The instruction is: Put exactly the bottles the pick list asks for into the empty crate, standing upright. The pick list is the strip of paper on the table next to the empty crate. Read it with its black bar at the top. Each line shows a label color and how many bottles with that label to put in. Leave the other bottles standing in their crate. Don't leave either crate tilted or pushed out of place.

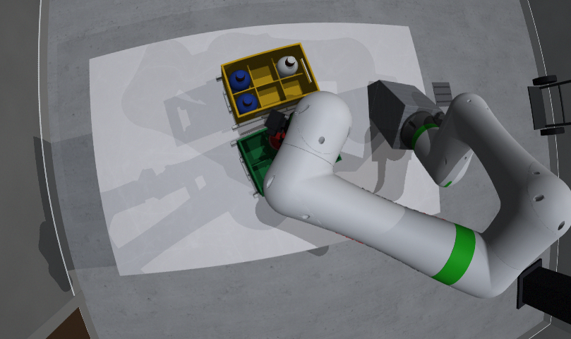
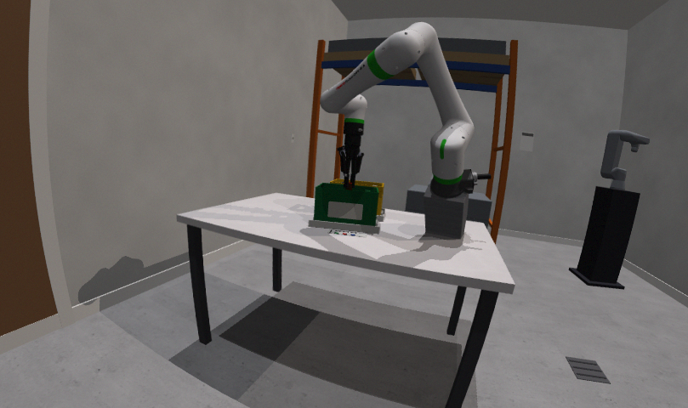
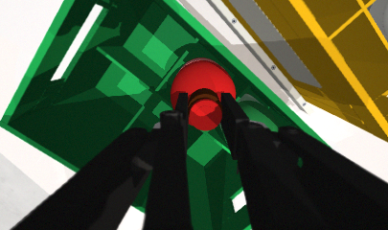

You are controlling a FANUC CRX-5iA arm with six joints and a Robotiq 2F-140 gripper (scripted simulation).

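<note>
Now: hand 23 cm to the left of the blue-label bottle, 11 cm above it and 9 cm short of it. The rest, counted from my hand: red bottle (8 cm below); green crate (12 cm below, 4 cm to the left, 1 cm behind); green-label bottle (11 cm below, 9 cm behind, 2 cm to the right).
</note>
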